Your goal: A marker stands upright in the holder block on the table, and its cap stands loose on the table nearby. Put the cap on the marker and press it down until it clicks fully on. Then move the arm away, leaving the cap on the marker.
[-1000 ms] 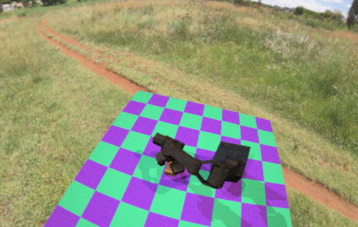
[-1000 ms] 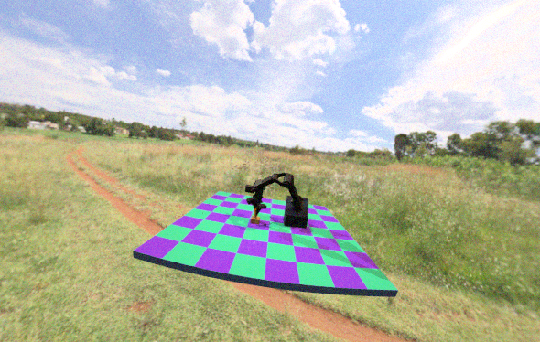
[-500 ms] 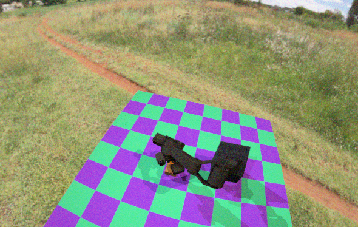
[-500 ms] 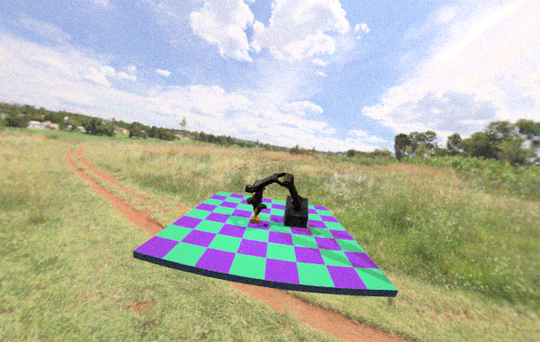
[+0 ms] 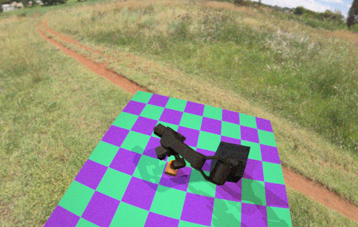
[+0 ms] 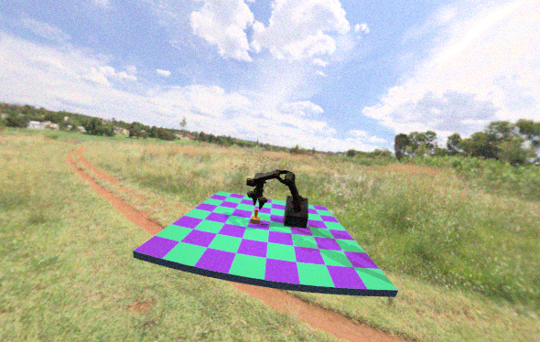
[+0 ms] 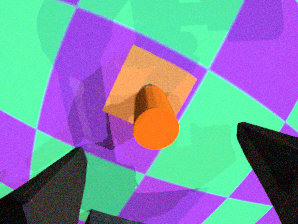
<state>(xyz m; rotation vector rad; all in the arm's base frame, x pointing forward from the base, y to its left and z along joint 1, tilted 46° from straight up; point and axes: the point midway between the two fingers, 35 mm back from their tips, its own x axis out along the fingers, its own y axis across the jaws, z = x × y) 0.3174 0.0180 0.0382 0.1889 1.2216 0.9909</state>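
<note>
My gripper tip is now 40 mm above the orange cap. Also, from my gripper tip: marker: 50 mm below; then holder block: 100 mm below.
</note>
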